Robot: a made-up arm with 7 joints. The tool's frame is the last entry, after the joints.
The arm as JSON. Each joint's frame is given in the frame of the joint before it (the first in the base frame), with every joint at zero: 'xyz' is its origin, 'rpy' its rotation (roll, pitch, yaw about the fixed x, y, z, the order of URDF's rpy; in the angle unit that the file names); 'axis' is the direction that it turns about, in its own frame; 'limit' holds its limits. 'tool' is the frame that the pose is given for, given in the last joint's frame.
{
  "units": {
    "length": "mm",
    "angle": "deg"
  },
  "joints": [
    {
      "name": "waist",
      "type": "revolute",
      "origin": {
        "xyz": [
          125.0,
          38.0,
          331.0
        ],
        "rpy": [
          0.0,
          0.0,
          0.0
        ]
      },
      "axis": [
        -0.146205,
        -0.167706,
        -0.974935
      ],
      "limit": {
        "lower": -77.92,
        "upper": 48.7
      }
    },
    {
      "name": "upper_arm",
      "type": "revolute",
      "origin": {
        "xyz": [
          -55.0,
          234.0,
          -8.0
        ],
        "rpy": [
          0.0,
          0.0,
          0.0
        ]
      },
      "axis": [
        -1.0,
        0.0,
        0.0
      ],
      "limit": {
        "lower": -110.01,
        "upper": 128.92
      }
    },
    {
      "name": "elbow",
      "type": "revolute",
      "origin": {
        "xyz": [
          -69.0,
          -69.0,
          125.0
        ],
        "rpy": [
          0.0,
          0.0,
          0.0
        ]
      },
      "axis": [
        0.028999,
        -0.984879,
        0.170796
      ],
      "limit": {
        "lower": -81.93,
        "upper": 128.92
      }
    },
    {
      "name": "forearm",
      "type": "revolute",
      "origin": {
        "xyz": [
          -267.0,
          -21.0,
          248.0
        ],
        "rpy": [
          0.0,
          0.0,
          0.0
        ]
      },
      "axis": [
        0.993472,
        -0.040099,
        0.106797
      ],
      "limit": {
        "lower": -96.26,
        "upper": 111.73
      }
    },
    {
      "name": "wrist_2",
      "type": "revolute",
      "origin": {
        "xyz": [
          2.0,
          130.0,
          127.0
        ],
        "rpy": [
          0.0,
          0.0,
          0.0
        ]
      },
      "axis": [
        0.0,
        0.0,
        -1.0
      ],
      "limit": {
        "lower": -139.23,
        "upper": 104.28
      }
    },
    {
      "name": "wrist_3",
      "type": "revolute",
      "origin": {
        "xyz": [
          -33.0,
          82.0,
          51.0
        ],
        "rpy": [
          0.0,
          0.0,
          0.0
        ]
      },
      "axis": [
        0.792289,
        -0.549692,
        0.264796
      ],
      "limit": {
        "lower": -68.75,
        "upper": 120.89
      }
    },
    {
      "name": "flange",
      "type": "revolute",
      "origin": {
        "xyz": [
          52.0,
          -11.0,
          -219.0
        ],
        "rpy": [
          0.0,
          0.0,
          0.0
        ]
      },
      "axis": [
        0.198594,
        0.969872,
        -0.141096
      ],
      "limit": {
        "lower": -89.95,
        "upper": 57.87
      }
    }
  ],
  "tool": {
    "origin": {
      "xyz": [
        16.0,
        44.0,
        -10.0
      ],
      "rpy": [
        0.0,
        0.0,
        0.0
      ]
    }
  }
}
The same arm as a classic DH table. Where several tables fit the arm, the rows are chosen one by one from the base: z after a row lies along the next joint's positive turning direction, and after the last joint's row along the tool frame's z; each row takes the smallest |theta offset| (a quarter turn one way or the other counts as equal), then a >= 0, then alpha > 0; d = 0 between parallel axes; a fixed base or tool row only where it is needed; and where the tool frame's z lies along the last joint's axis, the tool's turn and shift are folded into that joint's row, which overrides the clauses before.
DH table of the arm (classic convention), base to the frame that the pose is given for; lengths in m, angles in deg. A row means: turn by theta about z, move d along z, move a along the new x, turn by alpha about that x. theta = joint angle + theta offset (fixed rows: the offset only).
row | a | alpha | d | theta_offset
base (fixed) | 0.0693 | 167.14 | -0.1545 | -41.08
waist | -0.2320 | -81.59 | -0.5301 | 49.64
upper_arm | -0.1114 | -91.66 | 0.1313 | -89.92
elbow | -0.2661 | -85.04 | 0.1658 | 5.67
forearm | -0.1300 | -96.13 | -0.2478 | -80.61
wrist_2 | -0.0486 | 105.35 | -0.1986 | 32.44
wrist_3 | 0.2233 | -114.40 | -0.0743 | 87.93
flange | 0.0068 | 98.11 | 0.0783 | -76.76
tool (fixed) | 0.0000 | 0.00 | -0.0034 | 11.57
Joint limits (deg, base to tool): -77.92..48.70 -110.01..128.92 -81.93..128.92 -96.26..111.73 -139.23..104.28 -68.75..120.89 -89.95..57.87

